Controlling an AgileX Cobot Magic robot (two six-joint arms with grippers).
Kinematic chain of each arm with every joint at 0, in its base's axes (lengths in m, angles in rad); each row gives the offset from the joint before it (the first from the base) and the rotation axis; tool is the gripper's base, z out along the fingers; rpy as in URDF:
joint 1: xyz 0 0 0.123 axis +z
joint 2: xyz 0 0 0 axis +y
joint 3: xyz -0.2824 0 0.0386 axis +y
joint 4: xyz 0.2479 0 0.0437 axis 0.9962 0 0.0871
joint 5: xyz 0 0 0 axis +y
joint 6: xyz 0.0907 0 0.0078 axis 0.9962 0 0.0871
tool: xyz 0 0 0 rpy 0 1.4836 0
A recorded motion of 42 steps. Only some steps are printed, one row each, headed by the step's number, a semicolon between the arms.
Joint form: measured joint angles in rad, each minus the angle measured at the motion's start. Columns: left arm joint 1, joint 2, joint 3, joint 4, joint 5, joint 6; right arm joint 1, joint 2, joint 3, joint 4, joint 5, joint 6.
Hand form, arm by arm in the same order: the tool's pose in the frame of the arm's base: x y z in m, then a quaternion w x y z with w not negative. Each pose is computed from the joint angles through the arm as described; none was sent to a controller.
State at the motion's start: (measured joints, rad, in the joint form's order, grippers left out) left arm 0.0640 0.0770 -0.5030 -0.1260 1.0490 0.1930; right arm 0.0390 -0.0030 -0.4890 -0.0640 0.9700 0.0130
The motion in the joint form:
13: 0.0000 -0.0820 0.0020 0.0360 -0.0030 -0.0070; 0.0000 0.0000 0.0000 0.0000 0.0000 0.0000
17: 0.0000 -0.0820 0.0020 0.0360 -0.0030 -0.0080; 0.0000 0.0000 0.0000 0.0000 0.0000 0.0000
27: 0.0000 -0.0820 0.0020 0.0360 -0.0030 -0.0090; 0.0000 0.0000 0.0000 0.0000 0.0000 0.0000
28: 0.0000 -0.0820 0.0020 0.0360 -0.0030 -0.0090; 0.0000 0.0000 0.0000 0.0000 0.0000 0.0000
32: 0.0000 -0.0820 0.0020 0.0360 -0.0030 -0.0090; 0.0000 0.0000 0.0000 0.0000 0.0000 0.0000
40: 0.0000 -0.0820 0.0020 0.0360 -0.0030 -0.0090; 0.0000 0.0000 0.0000 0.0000 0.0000 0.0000
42: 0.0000 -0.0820 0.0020 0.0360 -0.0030 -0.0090; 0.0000 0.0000 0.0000 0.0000 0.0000 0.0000
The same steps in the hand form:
13: -0.0048 -0.0074 0.2789 0.53127 0.05317 0.84526 0.02145; -0.0004 -0.0048 0.2817 0.55672 -0.01114 0.83044 -0.01753
17: -0.0048 -0.0074 0.2789 0.53128 0.05274 0.84529 0.02118; -0.0004 -0.0048 0.2817 0.55672 -0.01114 0.83044 -0.01753
27: -0.0048 -0.0074 0.2789 0.53129 0.05232 0.84531 0.02091; -0.0004 -0.0048 0.2817 0.55672 -0.01114 0.83044 -0.01753
28: -0.0048 -0.0074 0.2789 0.53129 0.05232 0.84531 0.02091; -0.0004 -0.0048 0.2817 0.55672 -0.01114 0.83044 -0.01753
32: -0.0048 -0.0074 0.2789 0.53129 0.05232 0.84531 0.02091; -0.0004 -0.0048 0.2817 0.55672 -0.01114 0.83044 -0.01753
40: -0.0048 -0.0074 0.2789 0.53129 0.05232 0.84531 0.02091; -0.0004 -0.0048 0.2817 0.55672 -0.01114 0.83044 -0.01753
42: -0.0048 -0.0074 0.2789 0.53129 0.05232 0.84531 0.02091; -0.0004 -0.0048 0.2817 0.55672 -0.01114 0.83044 -0.01753

